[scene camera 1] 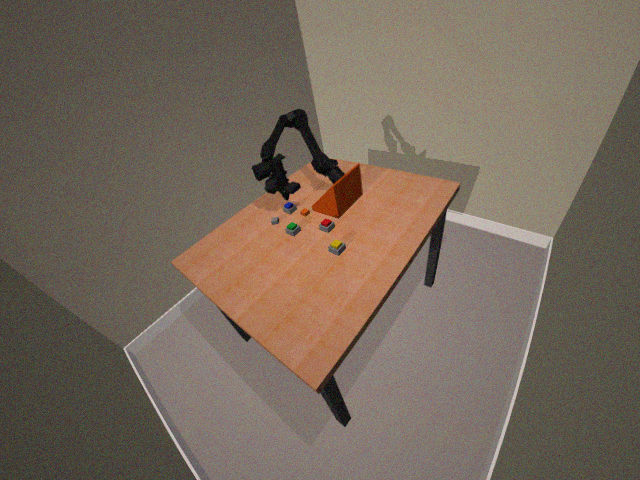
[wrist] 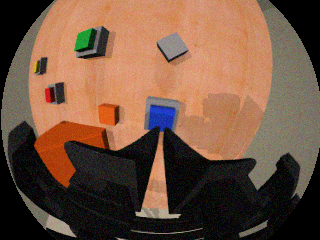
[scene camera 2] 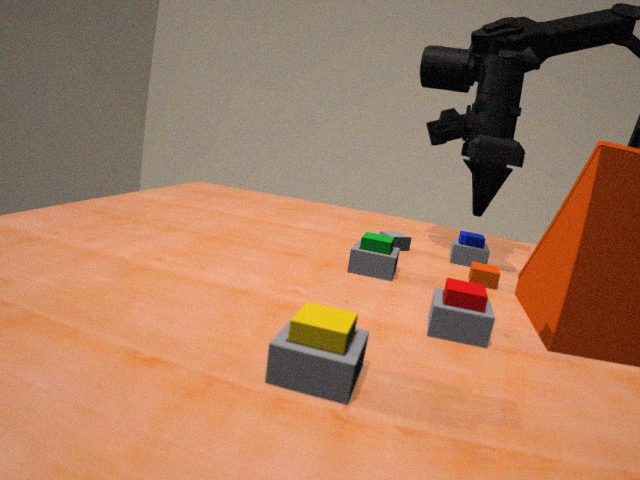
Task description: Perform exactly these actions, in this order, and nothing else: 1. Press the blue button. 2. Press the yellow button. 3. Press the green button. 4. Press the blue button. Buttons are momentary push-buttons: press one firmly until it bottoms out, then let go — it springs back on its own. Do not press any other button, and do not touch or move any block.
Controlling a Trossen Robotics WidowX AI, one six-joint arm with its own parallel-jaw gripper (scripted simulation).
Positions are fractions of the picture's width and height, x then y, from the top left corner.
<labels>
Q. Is my gripper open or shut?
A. Shut.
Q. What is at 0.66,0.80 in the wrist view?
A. My gripper.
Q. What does my gripper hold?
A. Nothing.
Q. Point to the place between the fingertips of my gripper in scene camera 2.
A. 0.74,0.45
</labels>
